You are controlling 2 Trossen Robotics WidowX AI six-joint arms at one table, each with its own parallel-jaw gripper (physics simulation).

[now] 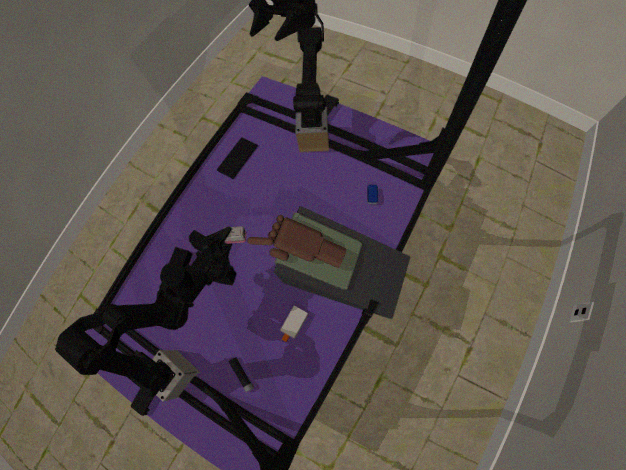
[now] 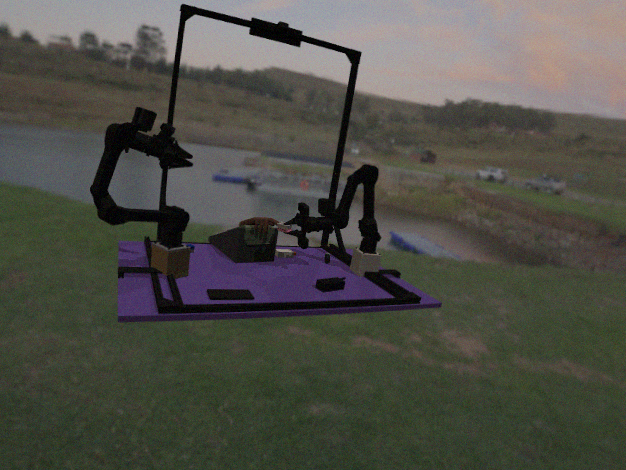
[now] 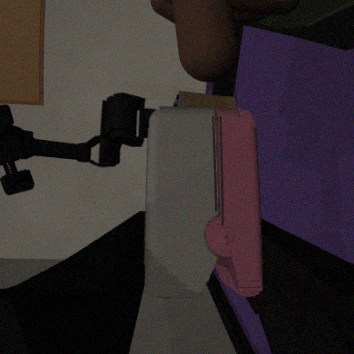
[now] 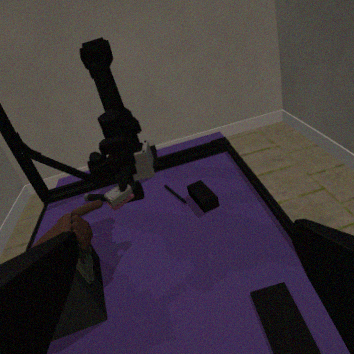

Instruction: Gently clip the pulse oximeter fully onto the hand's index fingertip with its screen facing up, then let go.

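Places are measured from the left arm's base along level axes (x ahead, y left, z up), in millimetres.
Where they show: left gripper, fingertip midpoint: [image 1: 232, 231] [image 2: 284, 228] [image 3: 194, 223] [image 4: 124, 196]; right gripper, fingertip midpoint: [image 1: 262, 37] [image 2: 192, 161] [image 3: 0, 165] [image 4: 186, 236]; left arm's base at its link origin: [image 1: 160, 375] [image 2: 367, 251] [image 4: 133, 148]; right arm's base at its link origin: [image 1: 311, 119] [image 2: 171, 244].
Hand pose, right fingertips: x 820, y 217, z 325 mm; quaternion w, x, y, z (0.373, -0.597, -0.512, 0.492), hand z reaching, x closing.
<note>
Things, the pixels of their top centre, and the offset from my right fingertips. "*": a spot on its surface instead.
- pulse oximeter at its top centre: [image 3: 137, 200] [image 4: 115, 188] [image 1: 231, 232] [image 2: 285, 222] 398 mm back, 176 mm right, 217 mm down
- green pad at a spot on its surface: [image 1: 339, 275] * 314 mm back, 439 mm right, 321 mm down
- dark grey wedge at a spot on its surface: [image 1: 381, 280] * 248 mm back, 535 mm right, 380 mm down
- white box with an orange tip, top centre: [image 1: 292, 324] [image 2: 286, 250] 491 mm back, 405 mm right, 402 mm down
- small blue item at its top centre: [image 1: 373, 192] 29 mm back, 365 mm right, 398 mm down
- black block at its top centre: [image 4: 282, 320] [image 2: 230, 293] [image 1: 237, 157] 164 mm back, 95 mm left, 422 mm down
- black cylinder at its top centre: [image 1: 239, 375] [image 4: 95, 194] 693 mm back, 372 mm right, 403 mm down
The pulse oximeter [image 1: 236, 234] [image 2: 283, 228] [image 3: 197, 197] [image 4: 119, 196], white on one half and pink on the other, is held in the air by my left gripper [image 1: 229, 239] [image 3: 194, 223], which is shut on it. The brown wooden hand [image 1: 299, 240] [image 4: 75, 223] lies on a green pad [image 1: 339, 275]. Its index finger [image 1: 259, 241] [image 3: 207, 46] [image 4: 88, 207] points at the oximeter. The fingertip is just short of the oximeter's end and is not inside it. My right gripper [image 1: 271, 27] [image 2: 178, 158] is open and empty, raised high at the far end of the table.
The pad rests on a dark grey wedge [image 1: 381, 280]. On the purple mat lie a white box with an orange tip [image 1: 293, 322], a small blue item [image 1: 372, 193], a black block [image 1: 237, 158] and a black cylinder [image 1: 240, 374]. A black gantry post [image 1: 474, 84] stands at the mat's edge.
</note>
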